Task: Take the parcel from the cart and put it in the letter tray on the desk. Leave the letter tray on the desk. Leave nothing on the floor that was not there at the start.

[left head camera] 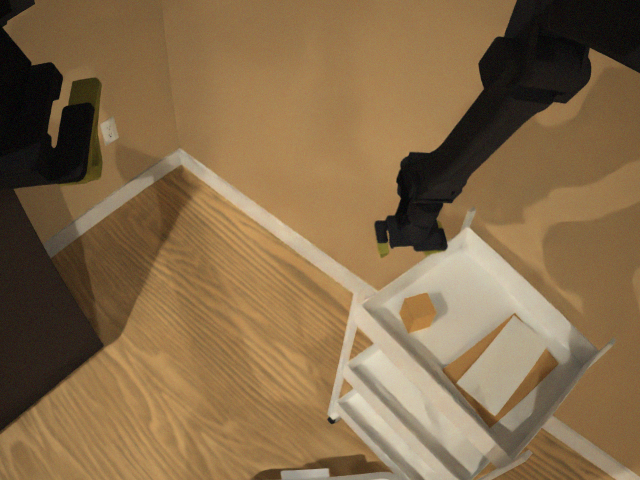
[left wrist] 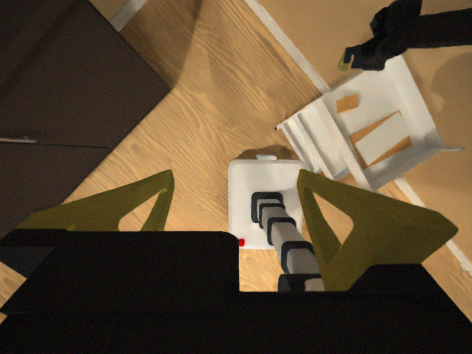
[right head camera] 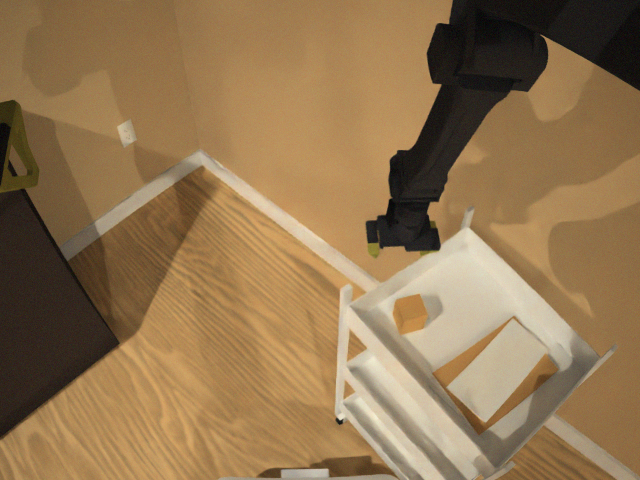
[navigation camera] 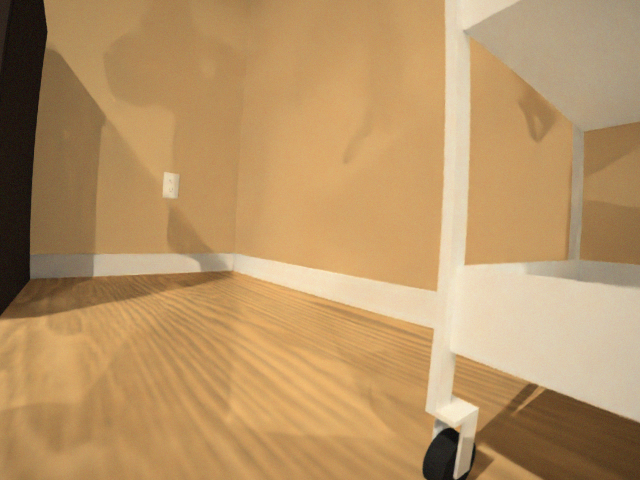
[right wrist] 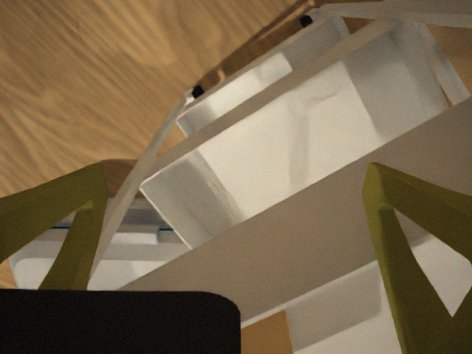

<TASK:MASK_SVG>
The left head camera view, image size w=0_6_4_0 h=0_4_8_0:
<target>my left gripper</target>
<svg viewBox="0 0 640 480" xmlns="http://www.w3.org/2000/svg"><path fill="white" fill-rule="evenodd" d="M97 78L72 82L68 106L65 106L62 110L55 148L51 146L52 138L47 132L52 103L60 97L63 76L53 63L47 62L31 66L22 110L19 115L16 115L0 100L0 190L58 184L59 186L86 184L101 178L103 161L98 137L98 118L102 84Z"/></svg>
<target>my right gripper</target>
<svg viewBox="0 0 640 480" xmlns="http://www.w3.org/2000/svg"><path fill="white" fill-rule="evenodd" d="M374 224L380 258L389 254L387 231L389 232L389 243L392 249L394 247L413 246L415 251L424 251L424 255L427 256L444 252L448 248L444 229L441 222L437 221L437 219L429 227L420 227L411 223L406 210L406 216L400 230L398 230L395 215L389 215L385 221L376 221Z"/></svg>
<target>brown parcel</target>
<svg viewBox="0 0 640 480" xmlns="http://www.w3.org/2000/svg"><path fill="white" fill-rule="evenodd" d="M427 292L404 299L399 314L408 333L430 327L437 313Z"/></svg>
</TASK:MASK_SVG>
